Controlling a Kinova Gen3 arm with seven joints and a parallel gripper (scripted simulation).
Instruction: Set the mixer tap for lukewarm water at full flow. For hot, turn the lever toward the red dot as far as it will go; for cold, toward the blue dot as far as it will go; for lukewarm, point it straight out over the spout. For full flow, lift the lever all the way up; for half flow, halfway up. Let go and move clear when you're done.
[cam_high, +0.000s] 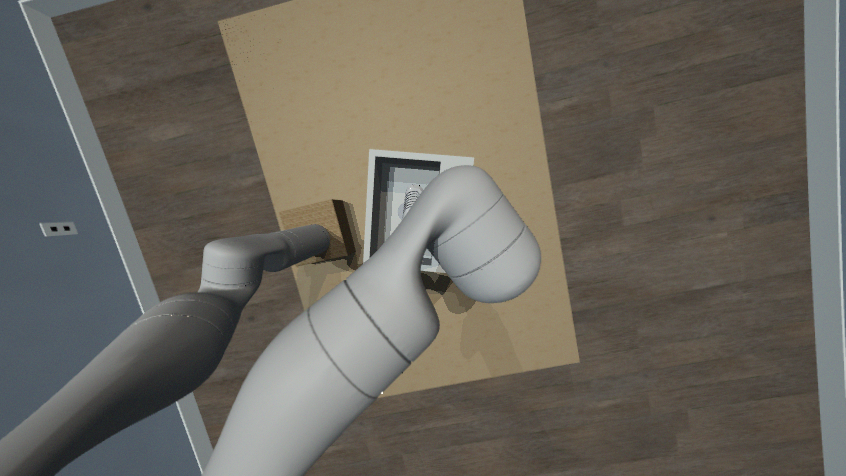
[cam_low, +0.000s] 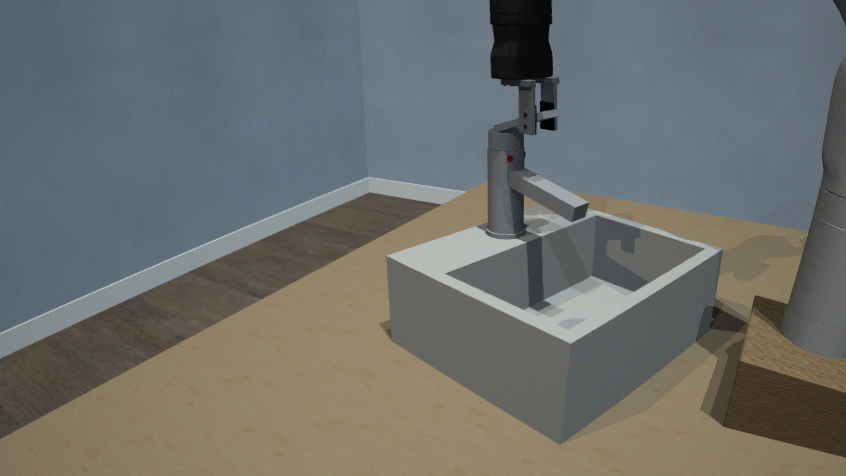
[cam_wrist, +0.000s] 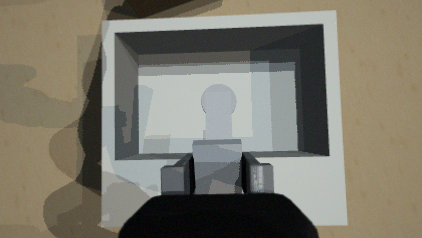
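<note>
My hand is 20 mm short of the flat lever, 10 mm to the left of it and 10 mm above it. From my hand the other things lie so: grey square sink (250 mm below, 60 mm behind, 20 mm to the left); grey mixer tap (60 mm below, 30 mm ahead, 10 mm to the right).
</note>
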